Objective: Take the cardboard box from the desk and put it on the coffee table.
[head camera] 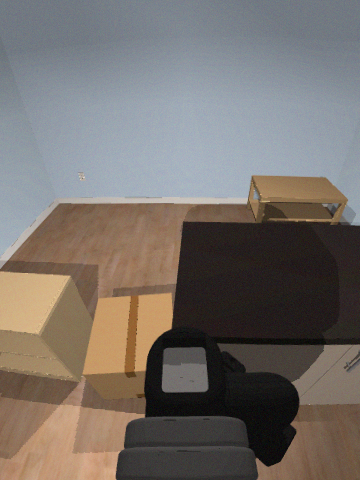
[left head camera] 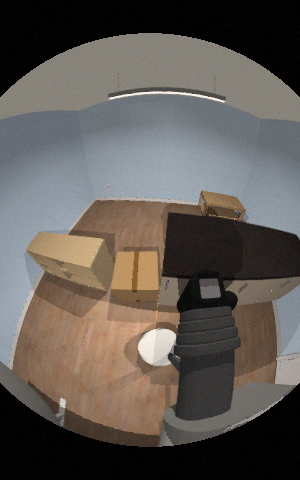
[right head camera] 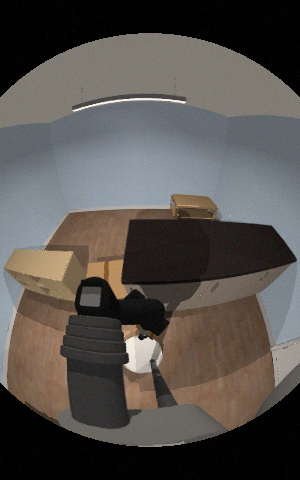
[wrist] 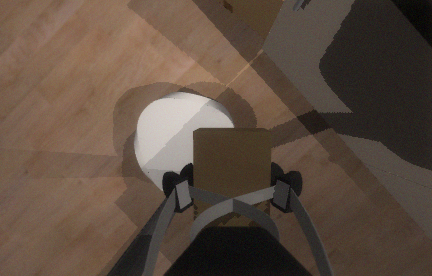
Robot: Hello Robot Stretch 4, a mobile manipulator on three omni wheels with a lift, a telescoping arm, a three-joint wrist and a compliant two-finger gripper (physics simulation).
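Frame: origin at the robot's base, x back, y right, z up, level; millimetres.
Seen in the pictures: gripper, fingertip midpoint: (wrist: 231, 178); robot's base, link origin: (left head camera: 158, 345) (right head camera: 141, 353) (wrist: 191, 140).
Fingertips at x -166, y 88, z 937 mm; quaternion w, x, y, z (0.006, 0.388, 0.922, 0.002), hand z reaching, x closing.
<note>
Offsets run from my fingertips to a thing's top centre. "*": to the spot under its first point. Level surfaces: height alone.
A small brown cardboard box @[dx -2, dy -2, dz +47 mm] (wrist: 232, 155) is between the two fingertips of my gripper (wrist: 231, 178) in the wrist view. The gripper is shut on it, with one dark fingertip pad against each side, and holds it above the floor, partly over the white round base. In the head camera view my wrist hides the gripper and the box. The low wooden coffee table @[dz -514 mm] (head camera: 295, 187) (left head camera: 222, 200) (right head camera: 195, 201) stands at the back right by the wall, beyond the dark-topped cabinet. The desk does not show in these views.
The long cabinet with a dark top @[* dx -486, dy +171, dz -53 mm] (head camera: 255, 280) (left head camera: 200, 245) (right head camera: 170, 250) stands between me and the coffee table. A large taped carton @[dx -591, dy -382, dz -557 mm] (head camera: 110, 340) (left head camera: 122, 275) is on the floor at its left end. A light wooden shelf unit (head camera: 30, 300) (left head camera: 70, 246) (right head camera: 40, 262) stands farther left.
</note>
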